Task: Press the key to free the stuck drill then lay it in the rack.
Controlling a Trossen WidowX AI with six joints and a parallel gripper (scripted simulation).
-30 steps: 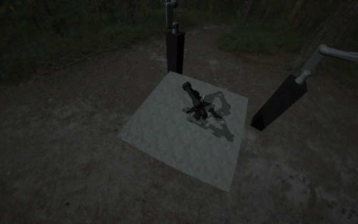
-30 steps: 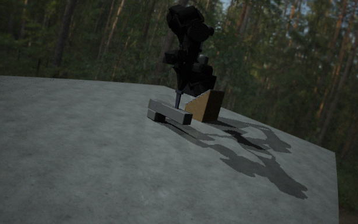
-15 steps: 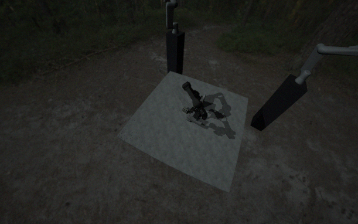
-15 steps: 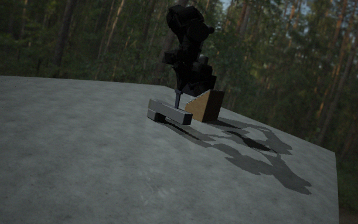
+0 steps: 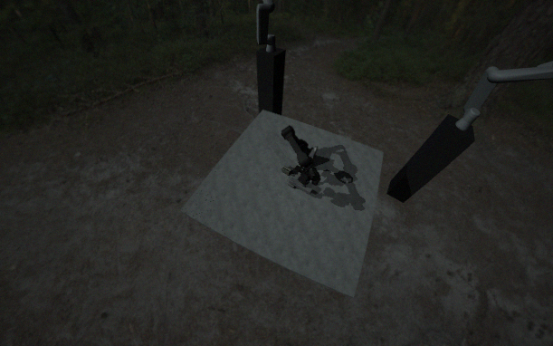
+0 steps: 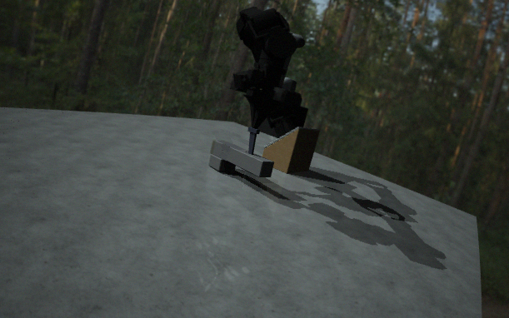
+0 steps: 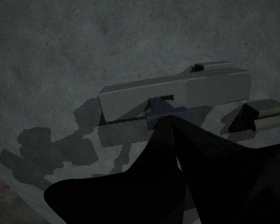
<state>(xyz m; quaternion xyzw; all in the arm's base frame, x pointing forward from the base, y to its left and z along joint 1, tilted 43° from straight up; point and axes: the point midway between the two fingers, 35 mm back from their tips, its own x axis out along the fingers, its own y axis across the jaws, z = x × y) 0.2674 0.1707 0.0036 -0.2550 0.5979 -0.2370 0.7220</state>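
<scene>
Right now the dark key is 30 mm below my gripper tip. From my gripper tip the other things lie so: grey block 10 mm behind, 30 mm to the right, 90 mm below; then drill 10 mm behind, 50 mm to the right, 80 mm below.
</scene>
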